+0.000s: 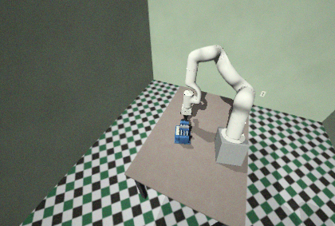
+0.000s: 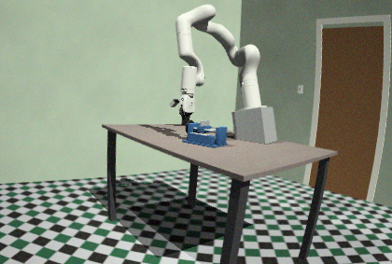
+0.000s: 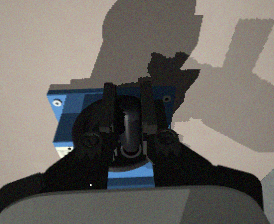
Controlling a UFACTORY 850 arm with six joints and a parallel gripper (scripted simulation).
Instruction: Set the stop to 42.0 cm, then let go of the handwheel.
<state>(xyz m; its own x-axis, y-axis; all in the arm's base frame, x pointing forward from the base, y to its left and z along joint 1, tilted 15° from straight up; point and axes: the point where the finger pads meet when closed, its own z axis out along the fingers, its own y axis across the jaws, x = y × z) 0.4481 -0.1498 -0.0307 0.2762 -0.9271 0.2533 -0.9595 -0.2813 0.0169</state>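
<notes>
The stop block is 2 cm behind my hand, 14 cm to the left of it and 1 cm below it.
</notes>
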